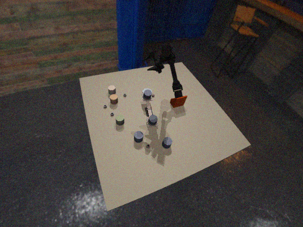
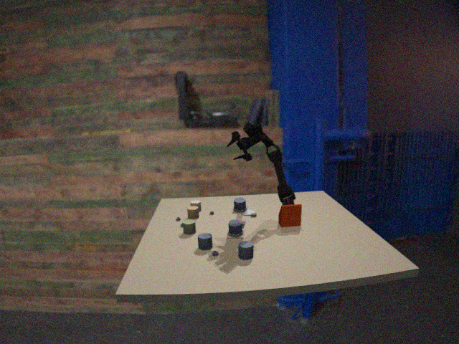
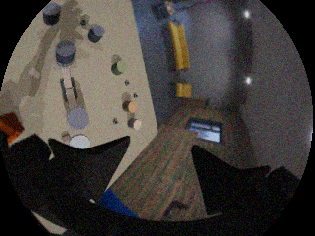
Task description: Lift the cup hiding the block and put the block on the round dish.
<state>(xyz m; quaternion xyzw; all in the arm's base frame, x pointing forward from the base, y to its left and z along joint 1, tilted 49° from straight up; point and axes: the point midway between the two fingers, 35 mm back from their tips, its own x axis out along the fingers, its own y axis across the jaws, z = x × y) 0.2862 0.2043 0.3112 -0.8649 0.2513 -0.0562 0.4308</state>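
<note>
Now: gripper tip 380 mm above the pale block, 260 mm to the right of it and 10 mm past it. From my gripper tip the other things lie so: green cup 380 mm below, 230 mm ahead, 180 mm to the left; balance 380 mm below, 130 mm to the left, 30 mm behind; blue-grey cup 310 mm below, 50 mm behind, 10 mm to the right.
</note>
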